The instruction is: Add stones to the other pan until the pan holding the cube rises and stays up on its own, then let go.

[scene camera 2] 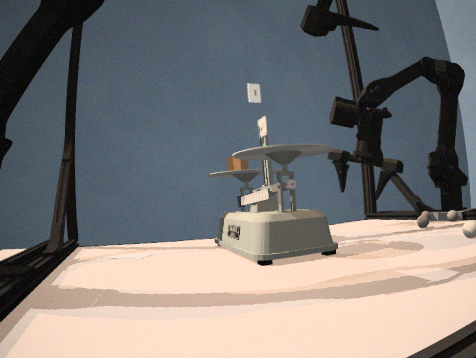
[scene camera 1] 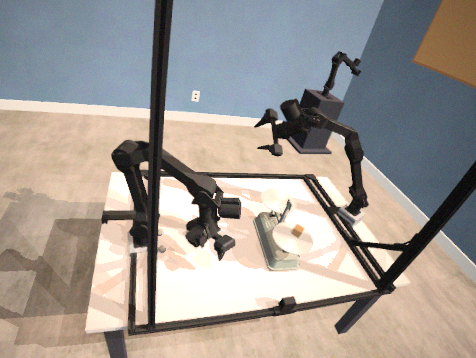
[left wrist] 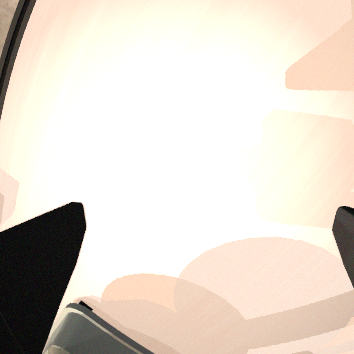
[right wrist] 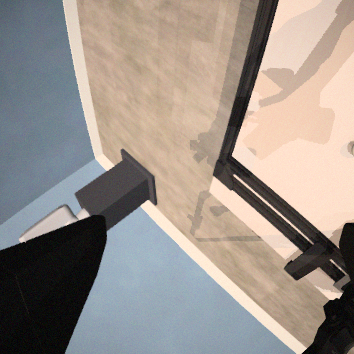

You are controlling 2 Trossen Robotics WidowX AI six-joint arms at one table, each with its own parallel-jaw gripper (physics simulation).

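Places are measured from the left arm's base along level axes (x right, y up, z back), in millimetres.
Where they show: left gripper, fingertip midpoint: (scene camera 2: 359,195) (scene camera 1: 211,253) (left wrist: 215,218); right gripper, fingertip midpoint: (scene camera 2: 391,0) (scene camera 1: 255,137) (right wrist: 230,233); left arm's base, link origin: (scene camera 1: 142,240); right arm's base, link origin: (scene camera 1: 352,210).
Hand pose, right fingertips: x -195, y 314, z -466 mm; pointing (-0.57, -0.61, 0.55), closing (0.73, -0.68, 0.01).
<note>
Things, the pixels of their top centre, and the offset from my right fingertips. Level surfaces: height alone.
- grey-green balance scale, top centre: (scene camera 2: 258,117) (scene camera 1: 292,201) dx +289, dy -103, dz -48 mm
- orange cube, top centre: (scene camera 2: 237,157) (scene camera 1: 299,228) dx +369, dy -162, dz -54 mm
- white table, surface height: dy -336 mm
The grey-green balance scale (scene camera 1: 265,244) (scene camera 2: 277,240) (left wrist: 100,332) stands on the table. The orange cube (scene camera 1: 298,230) (scene camera 2: 237,163) sits on one pan (scene camera 1: 290,244) (scene camera 2: 219,174), which looks lower in scene camera 2. The other pan (scene camera 1: 273,196) (scene camera 2: 285,150) shows no stones. Grey round stones (scene camera 1: 161,249) (scene camera 2: 423,220) (scene camera 2: 452,215) (scene camera 2: 469,229) lie on the table beyond my left gripper, away from the scale. My left gripper (scene camera 1: 207,247) (scene camera 2: 360,194) (left wrist: 215,218) is open and empty above the table, between scale and stones. My right gripper (scene camera 1: 257,137) (right wrist: 230,233) is open and empty, raised high behind the scale.
A dark frame (scene camera 1: 225,320) (right wrist: 252,75) runs around the white table (scene camera 1: 102,305), with upright posts (scene camera 1: 159,100) at its sides. A small dark block (scene camera 1: 287,304) is on the front rail. A dark pedestal (scene camera 1: 317,120) (right wrist: 112,192) with another small arm stands on the floor behind.
</note>
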